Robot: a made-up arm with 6 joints. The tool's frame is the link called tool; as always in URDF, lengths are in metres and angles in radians. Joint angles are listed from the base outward.
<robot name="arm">
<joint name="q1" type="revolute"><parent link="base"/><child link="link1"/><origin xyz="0 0 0.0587"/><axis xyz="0 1 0"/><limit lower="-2.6" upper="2.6"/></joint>
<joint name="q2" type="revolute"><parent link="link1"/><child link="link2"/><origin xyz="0.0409 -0.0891 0.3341"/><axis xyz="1 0 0"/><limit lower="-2.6" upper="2.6"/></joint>
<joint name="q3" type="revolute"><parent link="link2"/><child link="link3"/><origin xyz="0.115 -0.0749 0.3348"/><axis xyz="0 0 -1"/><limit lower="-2.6" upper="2.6"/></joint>
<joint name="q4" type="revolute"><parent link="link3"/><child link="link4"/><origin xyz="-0.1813 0.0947 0.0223"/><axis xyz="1 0 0"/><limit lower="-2.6" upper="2.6"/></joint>
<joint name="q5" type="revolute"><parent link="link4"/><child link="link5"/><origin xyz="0.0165 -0.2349 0.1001"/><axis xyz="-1 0 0"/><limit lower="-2.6" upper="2.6"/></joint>
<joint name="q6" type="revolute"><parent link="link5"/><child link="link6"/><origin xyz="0.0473 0.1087 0.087"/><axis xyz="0 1 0"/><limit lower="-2.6" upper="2.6"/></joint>
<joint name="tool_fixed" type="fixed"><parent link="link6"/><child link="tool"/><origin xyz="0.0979 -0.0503 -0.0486"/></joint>
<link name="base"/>
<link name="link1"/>
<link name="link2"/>
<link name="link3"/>
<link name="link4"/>
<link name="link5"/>
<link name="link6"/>
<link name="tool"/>
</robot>
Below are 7 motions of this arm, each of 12 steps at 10 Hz.
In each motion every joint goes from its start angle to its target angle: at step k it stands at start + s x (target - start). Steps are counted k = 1, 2, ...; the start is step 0. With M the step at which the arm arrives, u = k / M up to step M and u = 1 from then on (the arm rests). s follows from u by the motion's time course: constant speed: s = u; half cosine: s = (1 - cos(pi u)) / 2; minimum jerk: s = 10 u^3 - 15 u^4 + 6 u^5.
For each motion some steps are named. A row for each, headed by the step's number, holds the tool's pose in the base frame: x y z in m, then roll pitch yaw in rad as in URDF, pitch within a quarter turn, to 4 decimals.
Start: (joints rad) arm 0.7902 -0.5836 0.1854 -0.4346 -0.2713 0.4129
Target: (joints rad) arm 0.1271 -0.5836 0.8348 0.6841 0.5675 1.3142
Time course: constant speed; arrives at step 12
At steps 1, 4, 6, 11, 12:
1: 0.6214 0.1168 0.6042 -1.2482 0.8342 -0.8039
4: 0.4663 0.0643 0.6821 -1.1697 0.7307 -1.0385
6: 0.3535 0.0419 0.7040 -1.0676 0.7095 -1.1628
11: 0.1050 0.0305 0.6564 -0.6951 0.8263 -1.3284
12: 0.0687 0.0347 0.6343 -0.5970 0.8724 -1.3226

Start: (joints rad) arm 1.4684 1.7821 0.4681 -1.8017 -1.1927 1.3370
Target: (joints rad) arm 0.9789 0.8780 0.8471 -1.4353 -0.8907 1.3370
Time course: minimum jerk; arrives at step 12
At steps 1, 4, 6, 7, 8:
1: 0.4785 -0.6414 -0.0489 -2.8554 -0.0007 2.0116
4: 0.5737 -0.6188 0.0007 -2.8622 0.0314 2.1833
6: 0.6879 -0.5634 0.1027 -2.8274 0.1195 2.4171
7: 0.7347 -0.5238 0.1688 -2.7843 0.1802 2.5361
8: 0.7669 -0.4831 0.2330 -2.7300 0.2394 2.6405

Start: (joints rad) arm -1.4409 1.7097 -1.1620 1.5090 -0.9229 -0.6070
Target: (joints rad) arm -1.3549 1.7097 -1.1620 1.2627 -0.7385 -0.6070
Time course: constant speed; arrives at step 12
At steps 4, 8, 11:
4: -0.1263 -0.1833 0.3761 1.1697 -0.9461 2.6213
8: -0.1023 -0.2104 0.3951 1.0190 -1.0441 2.6692
11: -0.0849 -0.2318 0.4068 0.8835 -1.1135 2.7275

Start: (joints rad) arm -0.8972 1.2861 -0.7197 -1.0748 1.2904 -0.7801
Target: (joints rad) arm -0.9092 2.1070 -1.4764 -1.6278 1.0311 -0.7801
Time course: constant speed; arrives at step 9
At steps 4, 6, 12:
4: -0.2197 -0.5644 0.2448 2.7404 -0.5518 2.5232
6: -0.1594 -0.5356 0.1587 2.4848 -0.4957 2.7195
12: -0.0702 -0.4421 0.0411 2.1009 -0.3919 2.9695

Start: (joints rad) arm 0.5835 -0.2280 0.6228 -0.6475 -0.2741 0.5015
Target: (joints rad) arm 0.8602 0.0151 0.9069 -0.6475 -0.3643 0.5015
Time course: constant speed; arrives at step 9
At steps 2, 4, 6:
2: 0.6339 -0.0159 0.6901 -1.1601 0.6497 -1.2353
4: 0.6769 -0.0436 0.6506 -1.2023 0.6758 -1.3517
6: 0.7165 -0.0718 0.6072 -1.2533 0.6914 -1.4755

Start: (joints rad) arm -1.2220 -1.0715 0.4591 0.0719 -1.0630 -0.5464
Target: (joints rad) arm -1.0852 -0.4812 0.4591 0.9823 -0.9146 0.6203
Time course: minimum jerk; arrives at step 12
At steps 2, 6, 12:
2: -0.7494 0.2350 0.3942 2.7536 -0.9626 -2.7393
6: -0.6869 0.0128 0.4204 1.8942 -1.2523 -1.2172
12: -0.5590 -0.1042 0.3985 0.9090 -1.1414 0.5125

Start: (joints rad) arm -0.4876 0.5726 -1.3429 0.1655 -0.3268 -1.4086
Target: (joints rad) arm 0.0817 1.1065 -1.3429 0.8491 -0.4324 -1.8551
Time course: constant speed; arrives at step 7
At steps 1, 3, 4, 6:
1: 0.0514 -0.5798 0.8231 2.7902 -0.9406 -1.0817
3: 0.2486 -0.5980 0.6811 2.6039 -0.5132 -0.7920
4: 0.3255 -0.5920 0.5925 2.5698 -0.2892 -0.7087
6: 0.4278 -0.5507 0.3993 2.5511 0.1612 -0.5806

